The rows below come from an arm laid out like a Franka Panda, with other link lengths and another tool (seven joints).
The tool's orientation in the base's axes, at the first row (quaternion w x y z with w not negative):
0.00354, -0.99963, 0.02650, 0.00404
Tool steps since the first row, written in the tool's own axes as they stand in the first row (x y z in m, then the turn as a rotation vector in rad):
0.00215, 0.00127, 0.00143, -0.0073, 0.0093, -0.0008
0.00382, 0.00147, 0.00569, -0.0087, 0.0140, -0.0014
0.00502, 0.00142, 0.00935, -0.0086, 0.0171, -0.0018
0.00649, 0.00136, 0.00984, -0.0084, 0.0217, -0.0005
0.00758, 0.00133, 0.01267, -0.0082, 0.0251, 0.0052
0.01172, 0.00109, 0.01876, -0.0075, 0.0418, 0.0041
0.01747, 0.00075, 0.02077, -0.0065, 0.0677, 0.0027
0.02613, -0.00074, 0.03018, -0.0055, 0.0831, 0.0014
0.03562, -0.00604, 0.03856, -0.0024, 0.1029, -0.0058
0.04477, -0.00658, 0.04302, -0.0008, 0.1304, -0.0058
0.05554, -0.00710, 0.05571, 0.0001, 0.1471, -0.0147
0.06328, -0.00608, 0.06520, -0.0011, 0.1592, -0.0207
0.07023, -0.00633, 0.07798, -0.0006, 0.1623, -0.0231
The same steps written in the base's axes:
0.00207, -0.00137, -0.00146, -0.0078, -0.0089, 0.0008
0.00369, -0.00163, -0.00573, -0.0094, -0.0135, 0.0014
0.00486, -0.00162, -0.00940, -0.0095, -0.0166, 0.0018
0.00633, -0.00163, -0.00990, -0.0095, -0.0212, 0.0004
0.00740, -0.00164, -0.01274, -0.0096, -0.0246, -0.0053
0.01150, -0.00157, -0.01886, -0.0097, -0.0413, -0.0043
0.01724, -0.00152, -0.02092, -0.0101, -0.0672, -0.0031
0.02589, -0.00042, -0.03039, -0.0099, -0.0827, -0.0019
0.03558, 0.00443, -0.03881, -0.0078, -0.1027, 0.0051
0.04472, 0.00451, -0.04334, -0.0077, -0.1302, 0.0049
0.05540, 0.00456, -0.05612, -0.0076, -0.1470, 0.0137
0.06300, 0.00320, -0.06568, -0.0094, -0.1591, 0.0196
0.06985, 0.00317, -0.07851, -0.0090, -0.1622, 0.0220

